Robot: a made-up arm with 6 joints. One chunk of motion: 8 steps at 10 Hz.
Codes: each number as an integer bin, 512 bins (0 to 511) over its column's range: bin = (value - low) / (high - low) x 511, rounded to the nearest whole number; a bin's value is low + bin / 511 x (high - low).
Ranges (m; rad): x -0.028..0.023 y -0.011..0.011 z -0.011..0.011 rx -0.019..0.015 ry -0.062..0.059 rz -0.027..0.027
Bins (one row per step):
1: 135 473 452 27 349 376
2: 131 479 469 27 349 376
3: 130 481 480 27 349 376
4: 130 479 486 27 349 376
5: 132 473 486 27 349 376
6: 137 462 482 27 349 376
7: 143 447 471 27 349 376
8: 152 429 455 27 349 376
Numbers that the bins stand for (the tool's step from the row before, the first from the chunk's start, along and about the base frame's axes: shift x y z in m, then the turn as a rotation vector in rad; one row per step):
1: -0.01453 0.00936 0.00846 -0.01720 0.02064 0.01273
2: -0.01493 0.00962 0.00919 -0.01720 0.02064 0.01273
3: -0.01503 0.00971 0.00967 -0.01720 0.02064 0.01273
4: -0.01503 0.00962 0.00992 -0.01720 0.02064 0.01273
5: -0.01483 0.00936 0.00992 -0.01720 0.02064 0.01273
6: -0.01433 0.00889 0.00975 -0.01720 0.02064 0.01273
7: -0.01373 0.00824 0.00928 -0.01720 0.02064 0.01273
8: -0.01283 0.00747 0.00859 -0.01720 0.02064 0.01273

